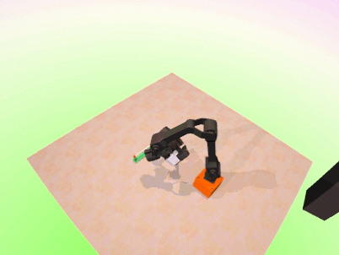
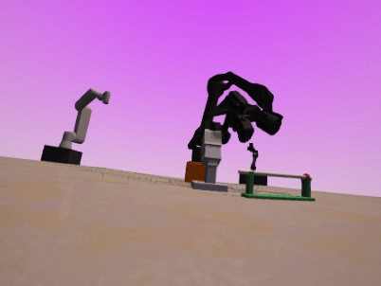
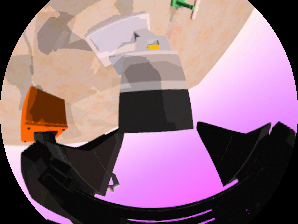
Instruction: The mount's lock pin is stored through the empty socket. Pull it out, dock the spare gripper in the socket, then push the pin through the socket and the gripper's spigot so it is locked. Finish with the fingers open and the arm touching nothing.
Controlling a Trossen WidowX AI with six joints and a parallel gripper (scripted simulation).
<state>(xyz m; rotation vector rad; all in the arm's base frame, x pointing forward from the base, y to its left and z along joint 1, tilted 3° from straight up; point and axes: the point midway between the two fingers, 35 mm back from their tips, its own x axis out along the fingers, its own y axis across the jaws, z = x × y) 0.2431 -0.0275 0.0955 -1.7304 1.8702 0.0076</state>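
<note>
Now: the spare gripper 2 cm ahead of my gripper tip, 1 cm to the left of it and 5 cm below it. From my gripper tip the other things lie so: green cradle (17 cm ahead, 10 cm to the left, 15 cm below); then grey mount (3 cm ahead, 1 cm to the left, 12 cm below).
</note>
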